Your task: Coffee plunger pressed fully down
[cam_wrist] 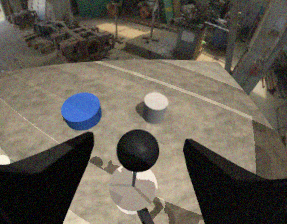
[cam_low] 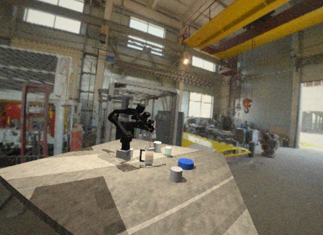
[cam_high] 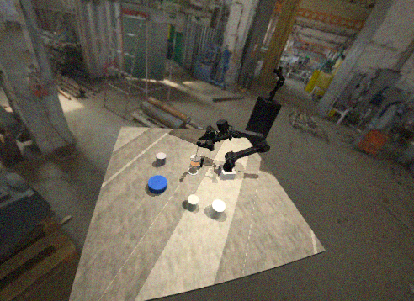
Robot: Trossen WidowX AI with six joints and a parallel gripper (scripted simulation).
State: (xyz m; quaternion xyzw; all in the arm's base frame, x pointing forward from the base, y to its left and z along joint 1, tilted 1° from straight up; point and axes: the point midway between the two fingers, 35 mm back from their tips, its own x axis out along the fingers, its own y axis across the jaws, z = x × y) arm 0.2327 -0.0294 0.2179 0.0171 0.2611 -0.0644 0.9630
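Right now the coffee press is 14 cm below my gripper tip and 2 cm behind it. Round my gripper tip: flat blue cylinder 25 cm below, 24 cm ahead, 15 cm to the left; then white cup 36 cm to the left, 22 cm below, 11 cm behind; then pale green cup 30 cm to the left, 23 cm below, 3 cm ahead.
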